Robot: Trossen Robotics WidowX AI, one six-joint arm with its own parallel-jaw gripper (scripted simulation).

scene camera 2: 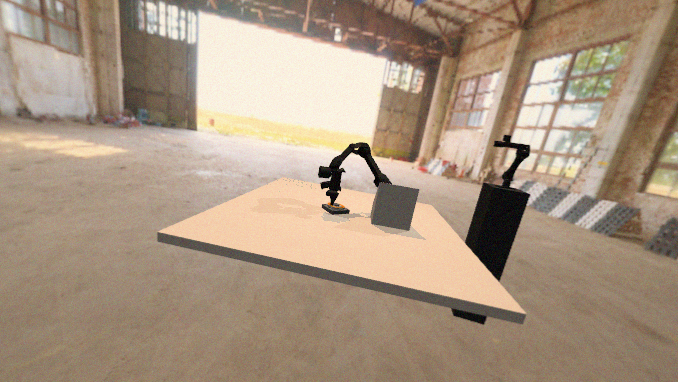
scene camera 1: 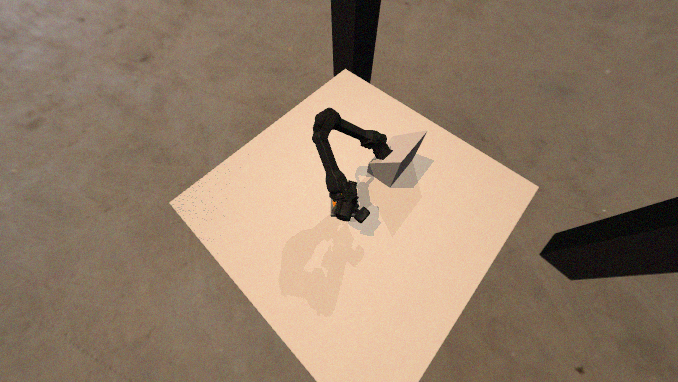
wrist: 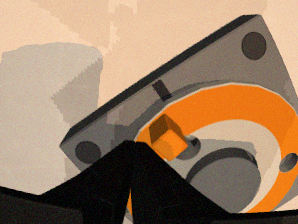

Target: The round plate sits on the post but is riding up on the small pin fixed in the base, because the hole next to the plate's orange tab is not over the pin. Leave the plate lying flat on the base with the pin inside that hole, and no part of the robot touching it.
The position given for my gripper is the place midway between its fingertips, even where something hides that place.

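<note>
Gripper, mine (wrist: 133, 151), in sight. Also a round plate (wrist: 228, 113), plus a base (wrist: 244, 49).
</note>
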